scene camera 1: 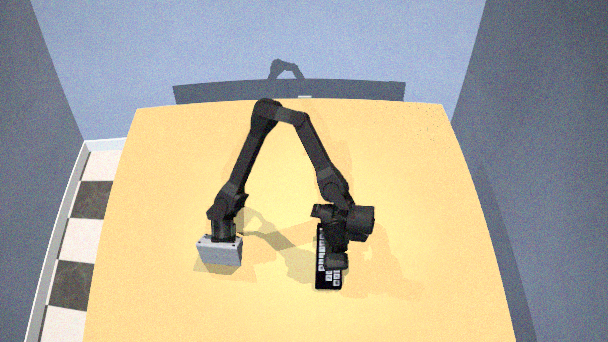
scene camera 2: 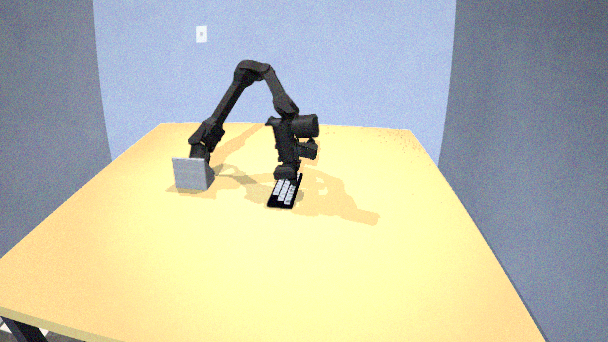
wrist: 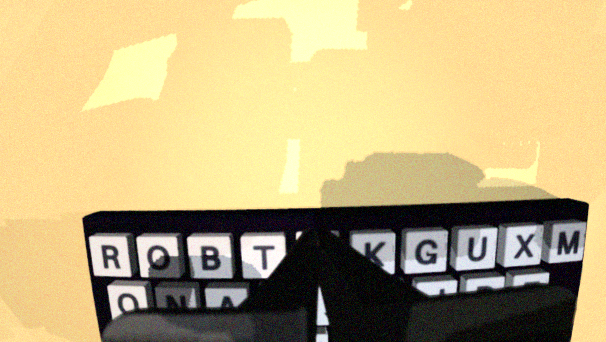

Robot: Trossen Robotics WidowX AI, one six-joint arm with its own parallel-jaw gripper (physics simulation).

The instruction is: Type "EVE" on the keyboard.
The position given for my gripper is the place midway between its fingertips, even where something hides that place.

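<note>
I can see my gripper (scene camera 2: 295, 185), (scene camera 1: 338, 251), (wrist: 315, 239). A black keyboard (wrist: 446, 215) is visible to me as well.
</note>
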